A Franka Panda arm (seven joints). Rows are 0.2 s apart.
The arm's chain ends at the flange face. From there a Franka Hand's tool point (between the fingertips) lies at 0.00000 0.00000 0.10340 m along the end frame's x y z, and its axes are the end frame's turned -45 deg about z.
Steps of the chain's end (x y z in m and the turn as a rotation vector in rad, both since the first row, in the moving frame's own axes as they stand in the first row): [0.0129, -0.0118, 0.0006, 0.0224, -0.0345, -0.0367]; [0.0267, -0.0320, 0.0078, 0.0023, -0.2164, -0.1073]
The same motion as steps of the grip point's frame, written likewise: [0.0165, -0.0034, 0.0005, 0.0402, -0.0086, -0.0367]; [0.0252, -0.0187, 0.0054, 0.1546, -0.1514, -0.1073]
